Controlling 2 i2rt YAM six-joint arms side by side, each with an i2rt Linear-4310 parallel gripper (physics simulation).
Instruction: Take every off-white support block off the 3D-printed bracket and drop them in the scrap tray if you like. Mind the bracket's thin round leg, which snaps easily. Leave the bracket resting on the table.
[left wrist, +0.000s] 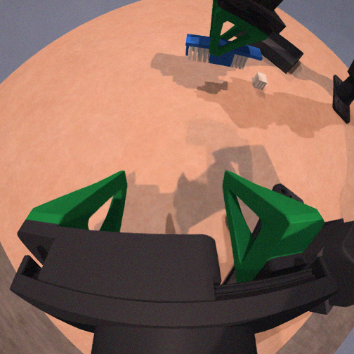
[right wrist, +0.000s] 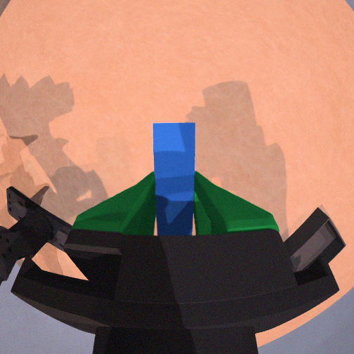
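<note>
The blue bracket (left wrist: 222, 60) (right wrist: 174, 140) is at the top of the left wrist view and upright in the middle of the right wrist view. Off-white support blocks (left wrist: 200, 53) hang in rows under both its ends. My right gripper (left wrist: 212, 48) (right wrist: 174, 178) is shut on the bracket's middle, holding it above the table. A loose off-white block (left wrist: 259, 81) lies on the table near the bracket. My left gripper (left wrist: 174, 177) is open and empty, well apart from the bracket. The round leg cannot be made out.
A dark, open box (left wrist: 286, 54) (right wrist: 318, 246), seemingly the scrap tray, stands beside the bracket in the left wrist view. A black arm part (left wrist: 342, 102) shows at that view's right edge, and another (right wrist: 35, 220) at the right wrist view's left. The round table (left wrist: 100, 115) (right wrist: 150, 50) lies below.
</note>
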